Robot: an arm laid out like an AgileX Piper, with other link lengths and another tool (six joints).
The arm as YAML. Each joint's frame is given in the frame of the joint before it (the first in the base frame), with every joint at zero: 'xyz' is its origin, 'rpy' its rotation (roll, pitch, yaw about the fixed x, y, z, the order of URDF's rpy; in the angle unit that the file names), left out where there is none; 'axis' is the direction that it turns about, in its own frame. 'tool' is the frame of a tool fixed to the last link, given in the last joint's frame.
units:
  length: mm
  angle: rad
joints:
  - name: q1
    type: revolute
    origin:
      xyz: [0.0, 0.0, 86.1]
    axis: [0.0, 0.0, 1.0]
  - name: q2
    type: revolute
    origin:
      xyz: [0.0, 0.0, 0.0]
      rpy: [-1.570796, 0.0, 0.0]
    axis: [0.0, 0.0, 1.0]
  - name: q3
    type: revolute
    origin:
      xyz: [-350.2, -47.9, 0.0]
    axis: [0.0, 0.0, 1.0]
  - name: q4
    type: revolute
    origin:
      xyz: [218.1, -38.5, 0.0]
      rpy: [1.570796, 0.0, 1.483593]
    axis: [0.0, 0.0, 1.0]
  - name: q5
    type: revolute
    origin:
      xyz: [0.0, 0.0, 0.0]
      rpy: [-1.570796, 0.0, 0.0]
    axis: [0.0, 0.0, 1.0]
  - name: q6
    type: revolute
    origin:
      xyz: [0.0, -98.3, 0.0]
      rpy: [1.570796, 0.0, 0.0]
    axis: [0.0, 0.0, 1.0]
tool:
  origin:
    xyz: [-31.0, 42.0, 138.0]
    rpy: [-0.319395, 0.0, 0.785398]
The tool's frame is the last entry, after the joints.
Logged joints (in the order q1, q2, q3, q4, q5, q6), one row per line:
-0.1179 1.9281 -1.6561 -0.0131 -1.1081 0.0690
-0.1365 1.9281 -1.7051 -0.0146 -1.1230 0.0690
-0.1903 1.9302 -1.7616 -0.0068 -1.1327 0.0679
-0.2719 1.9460 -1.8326 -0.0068 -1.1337 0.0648
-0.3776 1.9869 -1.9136 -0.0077 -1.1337 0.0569
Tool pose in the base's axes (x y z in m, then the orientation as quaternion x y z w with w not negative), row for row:
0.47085 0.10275 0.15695 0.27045 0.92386 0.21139 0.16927
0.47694 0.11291 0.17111 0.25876 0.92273 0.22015 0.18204
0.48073 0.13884 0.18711 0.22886 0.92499 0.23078 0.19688
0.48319 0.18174 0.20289 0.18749 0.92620 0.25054 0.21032
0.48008 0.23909 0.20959 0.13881 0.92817 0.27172 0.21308
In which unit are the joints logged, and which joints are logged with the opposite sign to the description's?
The joints are logged in radians. Opposite sign: q1, q4, q5, q6.
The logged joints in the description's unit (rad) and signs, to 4 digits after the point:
0.1179 1.9281 -1.6561 0.0131 1.1081 -0.0690
0.1365 1.9281 -1.7051 0.0146 1.1230 -0.0690
0.1903 1.9302 -1.7616 0.0068 1.1327 -0.0679
0.2719 1.9460 -1.8326 0.0068 1.1337 -0.0648
0.3776 1.9869 -1.9136 0.0077 1.1337 -0.0569

